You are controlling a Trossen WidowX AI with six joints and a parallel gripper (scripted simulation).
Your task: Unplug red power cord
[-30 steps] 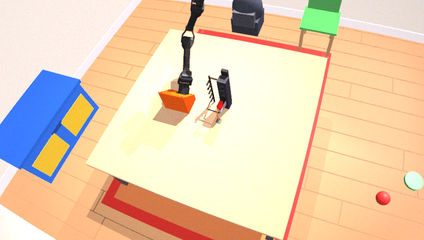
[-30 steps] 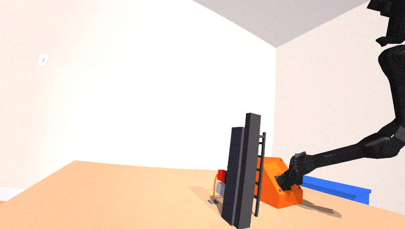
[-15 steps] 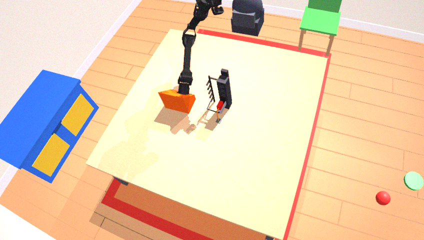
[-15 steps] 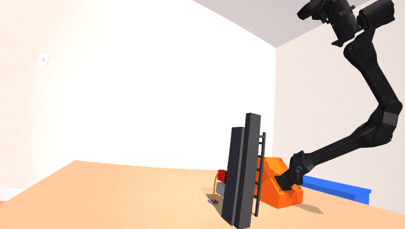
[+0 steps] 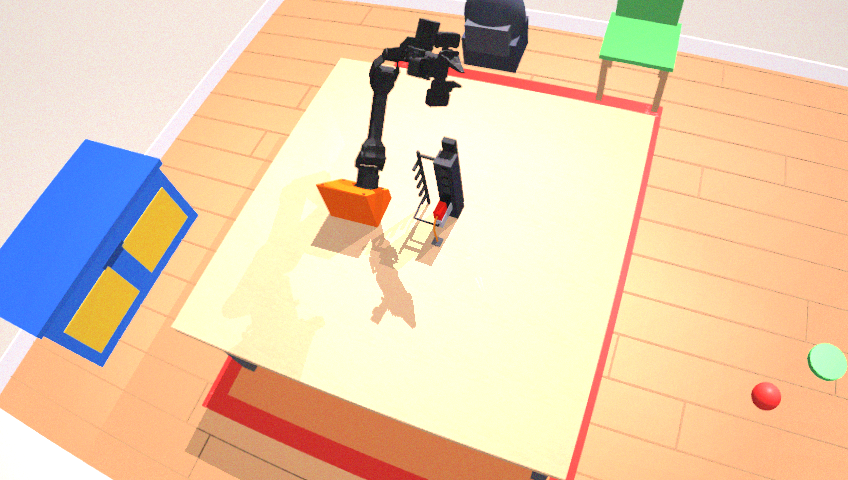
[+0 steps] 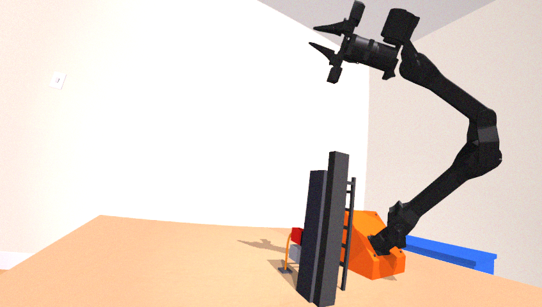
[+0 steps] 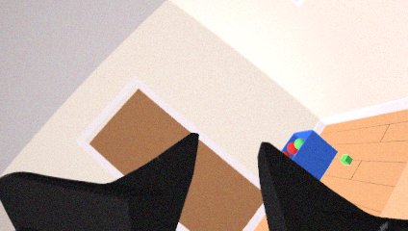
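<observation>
The red plug is 48 cm below my gripper tip, 9 cm behind it and 6 cm to the right of it.
</observation>
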